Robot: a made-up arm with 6 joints. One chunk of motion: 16 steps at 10 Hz.
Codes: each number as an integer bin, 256 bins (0 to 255) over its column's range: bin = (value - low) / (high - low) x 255, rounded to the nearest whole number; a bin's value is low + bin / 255 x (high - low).
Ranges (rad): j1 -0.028..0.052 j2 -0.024..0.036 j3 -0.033..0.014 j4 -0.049..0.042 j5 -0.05..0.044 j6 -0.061..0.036
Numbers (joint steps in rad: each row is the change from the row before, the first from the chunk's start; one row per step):
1: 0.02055 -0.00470 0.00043 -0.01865 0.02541 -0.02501
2: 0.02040 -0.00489 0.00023 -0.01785 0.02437 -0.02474
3: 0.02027 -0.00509 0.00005 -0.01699 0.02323 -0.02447
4: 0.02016 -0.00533 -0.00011 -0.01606 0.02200 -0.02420
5: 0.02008 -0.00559 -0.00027 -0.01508 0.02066 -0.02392
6: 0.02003 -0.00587 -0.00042 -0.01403 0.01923 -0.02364
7: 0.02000 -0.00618 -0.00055 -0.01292 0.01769 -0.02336
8: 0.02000 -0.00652 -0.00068 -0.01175 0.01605 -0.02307
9: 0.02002 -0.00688 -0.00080 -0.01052 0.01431 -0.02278
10: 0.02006 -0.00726 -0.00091 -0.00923 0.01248 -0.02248
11: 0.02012 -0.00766 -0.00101 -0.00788 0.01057 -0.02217
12: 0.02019 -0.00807 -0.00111 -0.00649 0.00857 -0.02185
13: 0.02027 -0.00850 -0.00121 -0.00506 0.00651 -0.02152
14: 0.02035 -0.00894 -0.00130 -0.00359 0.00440 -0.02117
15: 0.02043 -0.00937 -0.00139 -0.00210 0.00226 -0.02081
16: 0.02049 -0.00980 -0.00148 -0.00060 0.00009 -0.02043
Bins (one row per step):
1: 155 82 181 85 205 95
2: 154 81 180 87 202 95
3: 154 80 179 90 199 96
4: 154 79 178 92 195 97
5: 153 78 178 95 192 97
6: 153 77 177 98 188 98
7: 153 76 176 101 184 99
8: 153 74 175 104 179 100
9: 153 73 175 108 174 100
10: 153 71 174 111 169 101
11: 153 69 174 115 164 102
12: 154 68 173 119 159 103
13: 154 66 172 123 153 104
14: 154 64 172 127 148 105
15: 154 62 172 131 142 106
16: 155 60 171 136 136 107

